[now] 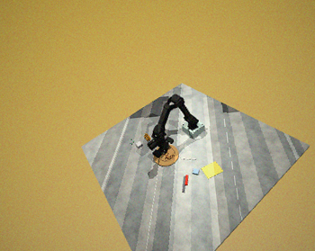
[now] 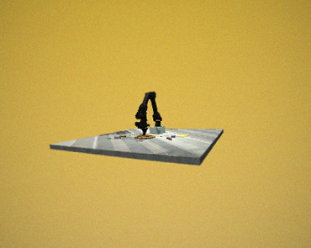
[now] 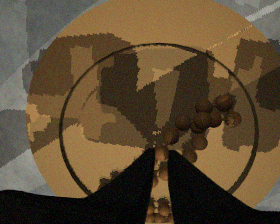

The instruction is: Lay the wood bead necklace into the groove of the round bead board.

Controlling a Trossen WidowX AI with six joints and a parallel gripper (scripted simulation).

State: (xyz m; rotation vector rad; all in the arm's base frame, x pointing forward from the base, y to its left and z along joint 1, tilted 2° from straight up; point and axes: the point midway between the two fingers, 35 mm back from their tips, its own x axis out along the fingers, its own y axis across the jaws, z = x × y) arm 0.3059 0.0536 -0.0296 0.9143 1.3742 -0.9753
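My gripper tip is 10 mm to the right of the round bead board and 10 mm above it. Also, from my gripper tip: thin grey stick: 120 mm behind, 130 mm to the left, 20 mm below; then small blue block: 100 mm behind, 250 mm to the left, 10 mm below; then grey piece: 140 mm ahead, 220 mm to the right, 10 mm below.
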